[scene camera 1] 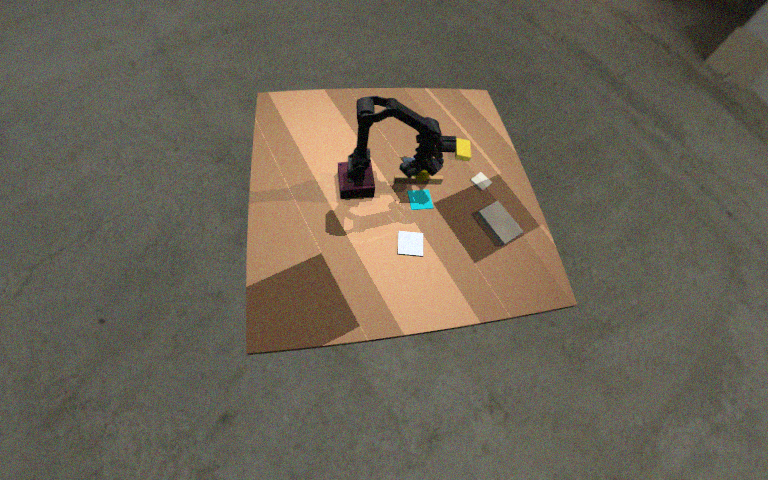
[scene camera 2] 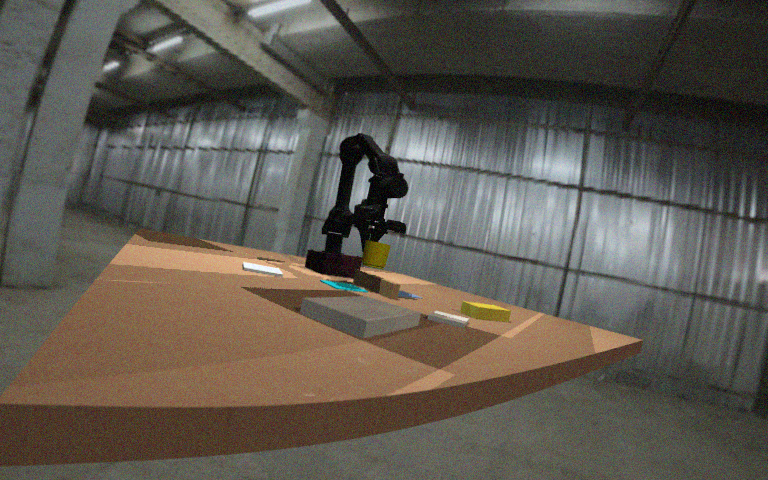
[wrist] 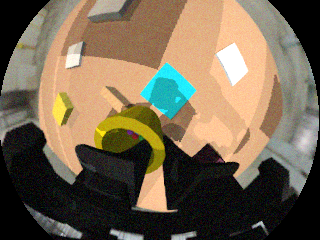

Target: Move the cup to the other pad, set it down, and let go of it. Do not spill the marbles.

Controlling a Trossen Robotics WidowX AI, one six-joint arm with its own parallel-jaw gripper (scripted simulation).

In view: the gripper [scene camera 2: 366,252], a yellow cup [wrist: 111,134], a white tile [wrist: 230,58], a grey slab [scene camera 2: 363,316] and a cyan pad [wrist: 168,91].
The grey slab also shows in scene camera 1 [scene camera 1: 503,227]. The gripper also shows in scene camera 1 [scene camera 1: 417,174] and in the wrist view [wrist: 158,137].
